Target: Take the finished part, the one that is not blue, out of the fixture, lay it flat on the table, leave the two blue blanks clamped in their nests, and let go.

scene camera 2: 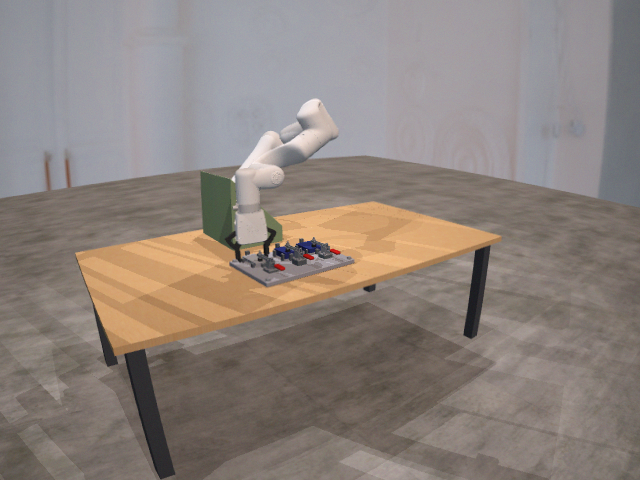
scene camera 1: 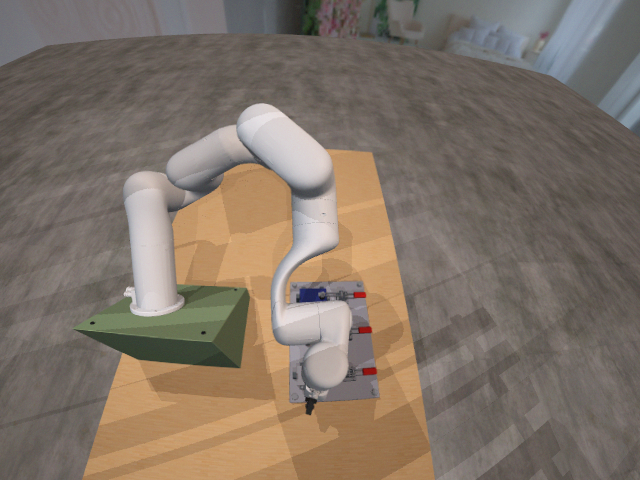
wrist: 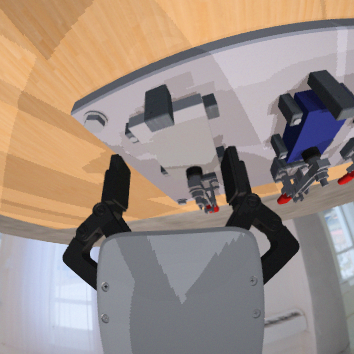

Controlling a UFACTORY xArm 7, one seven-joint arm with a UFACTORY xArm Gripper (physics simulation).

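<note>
The finished part, a light grey plate, lies in the end nest of the grey fixture plate, between dark stops. The black clamp tip shows at its near edge; whether it presses on the part I cannot tell. My gripper is open and empty, its fingers spread wide over the end nest, pointing down. A blue blank sits in the middle nest with a clamp tip over it. The other blue blank sits in the far nest. The arm hides the end and middle nests in scene camera 1.
Red clamp handles stick out along one side of the fixture. Upright stops and clamp linkages stand around the nests. The wooden table extends past the end nest. The green base block stands behind the fixture.
</note>
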